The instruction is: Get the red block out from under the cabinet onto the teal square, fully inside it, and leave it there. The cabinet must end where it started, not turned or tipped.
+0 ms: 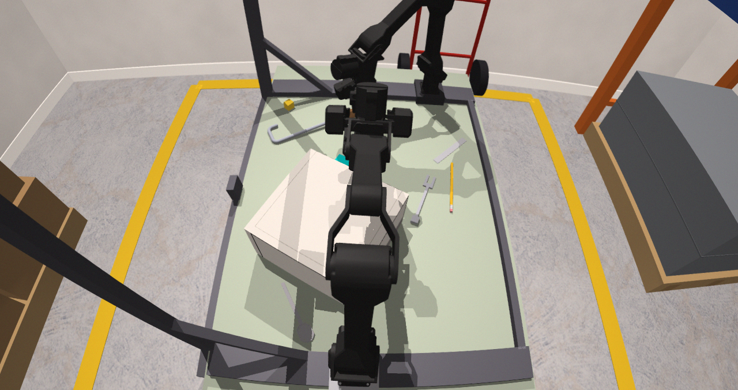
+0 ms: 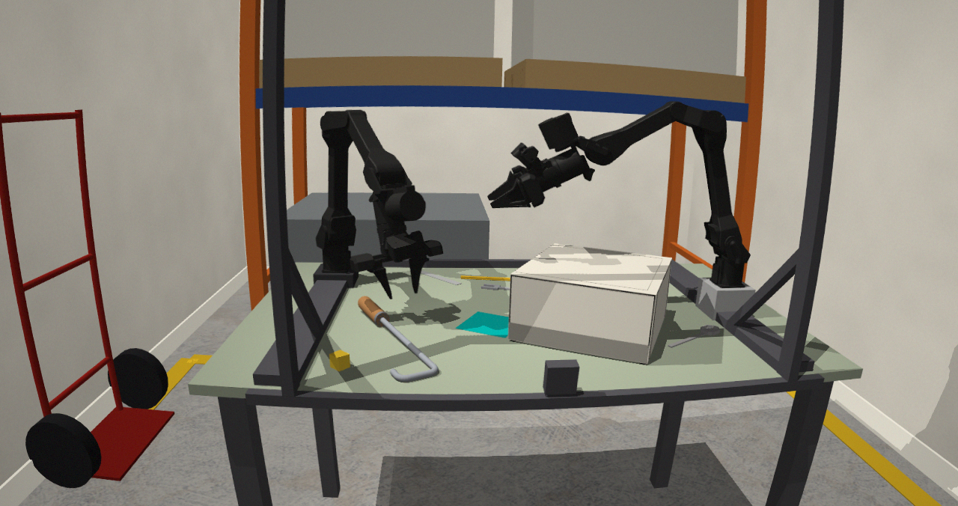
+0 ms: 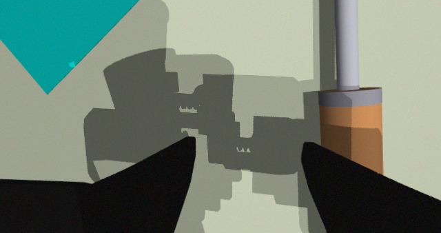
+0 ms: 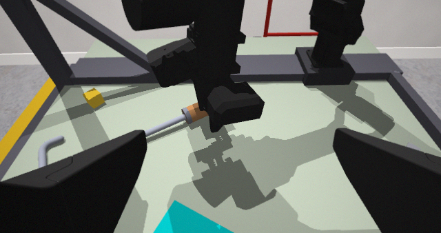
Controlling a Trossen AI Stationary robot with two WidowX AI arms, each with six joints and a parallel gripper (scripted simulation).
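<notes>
My left gripper is now 25 cm short of the wrench, 21 cm to the left of it and 8 cm above it. The rest, counted from my left hand: long grey rod tool (13 cm behind, 7 cm below); teal square (19 cm to the right, 9 cm below, 2 cm ahead); yellow cube (25 cm behind, 7 cm below, 3 cm to the left).
</notes>
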